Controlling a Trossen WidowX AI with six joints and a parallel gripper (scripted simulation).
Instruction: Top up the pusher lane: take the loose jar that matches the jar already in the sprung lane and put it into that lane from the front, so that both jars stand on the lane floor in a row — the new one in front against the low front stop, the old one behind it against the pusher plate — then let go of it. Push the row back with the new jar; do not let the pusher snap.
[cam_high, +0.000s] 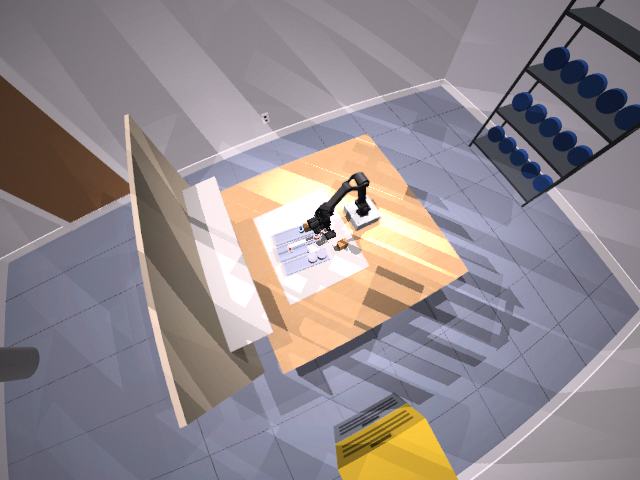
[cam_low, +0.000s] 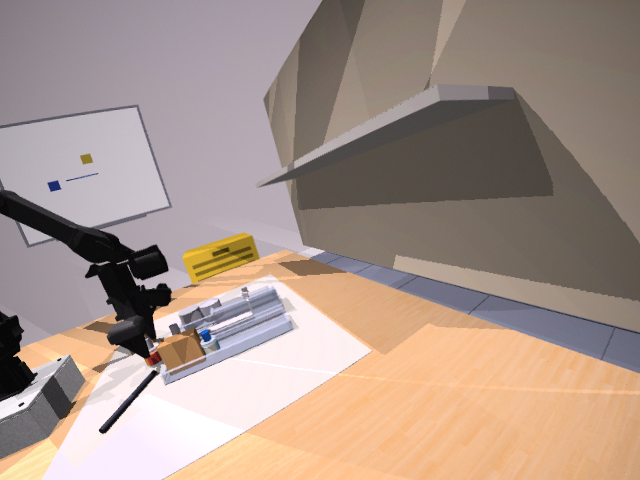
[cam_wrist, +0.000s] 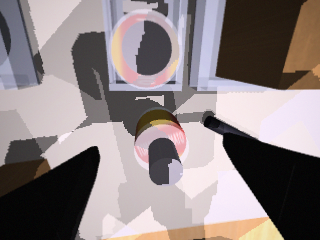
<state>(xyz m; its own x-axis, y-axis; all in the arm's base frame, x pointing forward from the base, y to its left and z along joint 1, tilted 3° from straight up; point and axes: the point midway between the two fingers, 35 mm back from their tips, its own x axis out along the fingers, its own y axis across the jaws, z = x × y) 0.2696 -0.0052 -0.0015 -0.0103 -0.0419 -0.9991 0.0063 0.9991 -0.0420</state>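
The brown box lies 80 mm ahead of my gripper tip, 80 mm to the right of it and 10 mm below it. Also, from my gripper tip: black rod (40 mm behind, 110 mm to the right, 40 mm below).
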